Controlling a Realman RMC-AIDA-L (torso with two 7-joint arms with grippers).
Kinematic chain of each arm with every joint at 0, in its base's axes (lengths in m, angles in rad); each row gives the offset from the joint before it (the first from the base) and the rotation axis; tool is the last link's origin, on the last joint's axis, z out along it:
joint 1: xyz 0 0 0.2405 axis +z
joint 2: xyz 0 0 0 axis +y
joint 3: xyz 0 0 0.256 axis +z
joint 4: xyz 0 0 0 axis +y
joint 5: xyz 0 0 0.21 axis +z
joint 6: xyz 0 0 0 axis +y
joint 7: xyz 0 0 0.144 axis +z
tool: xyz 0 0 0
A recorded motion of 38 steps. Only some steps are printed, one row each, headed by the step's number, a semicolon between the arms.
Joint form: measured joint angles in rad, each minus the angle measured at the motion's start. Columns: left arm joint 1, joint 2, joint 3, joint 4, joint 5, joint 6, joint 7; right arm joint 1, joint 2, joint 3, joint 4, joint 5, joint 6, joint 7.
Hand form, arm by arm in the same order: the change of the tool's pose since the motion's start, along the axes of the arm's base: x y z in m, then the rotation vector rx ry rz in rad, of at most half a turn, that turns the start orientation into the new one. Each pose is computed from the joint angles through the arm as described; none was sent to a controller.
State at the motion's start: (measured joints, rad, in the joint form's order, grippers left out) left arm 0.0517 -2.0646 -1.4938 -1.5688 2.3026 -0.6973 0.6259; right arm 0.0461 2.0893 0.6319 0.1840 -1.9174 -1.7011 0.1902
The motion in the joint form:
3: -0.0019 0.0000 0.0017 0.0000 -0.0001 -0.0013 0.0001; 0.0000 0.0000 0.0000 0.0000 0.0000 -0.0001 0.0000
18: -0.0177 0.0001 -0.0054 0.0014 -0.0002 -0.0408 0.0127; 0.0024 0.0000 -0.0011 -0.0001 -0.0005 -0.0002 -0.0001
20: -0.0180 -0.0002 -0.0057 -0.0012 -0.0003 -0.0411 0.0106; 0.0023 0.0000 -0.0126 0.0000 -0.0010 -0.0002 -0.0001
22: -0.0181 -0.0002 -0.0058 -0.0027 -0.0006 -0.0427 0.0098; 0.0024 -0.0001 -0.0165 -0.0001 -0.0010 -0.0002 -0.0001
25: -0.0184 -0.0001 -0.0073 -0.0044 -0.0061 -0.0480 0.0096; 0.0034 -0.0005 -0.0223 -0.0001 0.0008 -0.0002 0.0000
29: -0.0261 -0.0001 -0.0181 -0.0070 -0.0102 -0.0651 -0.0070; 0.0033 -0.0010 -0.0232 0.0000 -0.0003 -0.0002 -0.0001
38: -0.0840 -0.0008 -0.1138 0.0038 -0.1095 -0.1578 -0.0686; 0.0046 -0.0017 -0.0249 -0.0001 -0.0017 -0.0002 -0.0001
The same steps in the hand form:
3: 0.0008 0.0002 -0.0006 -0.0028 -0.0001 -0.0025; 0.0000 0.0000 0.0000 0.0001 0.0000 0.0001
18: 0.0031 0.0006 -0.0027 -0.0376 0.0094 -0.0131; -0.0006 0.0009 -0.0002 -0.0012 -0.0003 0.0033
20: 0.0040 0.0009 -0.0024 -0.0361 0.0074 -0.0140; -0.0015 0.0010 -0.0018 -0.0116 -0.0008 0.0093
22: 0.0044 0.0009 -0.0023 -0.0367 0.0065 -0.0144; -0.0018 0.0010 -0.0023 -0.0150 -0.0011 0.0113
25: 0.0051 0.0007 -0.0023 -0.0397 0.0010 -0.0139; -0.0022 0.0014 -0.0027 -0.0186 -0.0014 0.0141
29: 0.0065 0.0019 -0.0007 -0.0430 -0.0144 -0.0033; -0.0022 0.0014 -0.0028 -0.0202 -0.0021 0.0151
38: 0.0161 0.0135 0.0128 -0.0479 -0.1569 0.0524; -0.0026 0.0019 -0.0029 -0.0227 -0.0032 0.0180

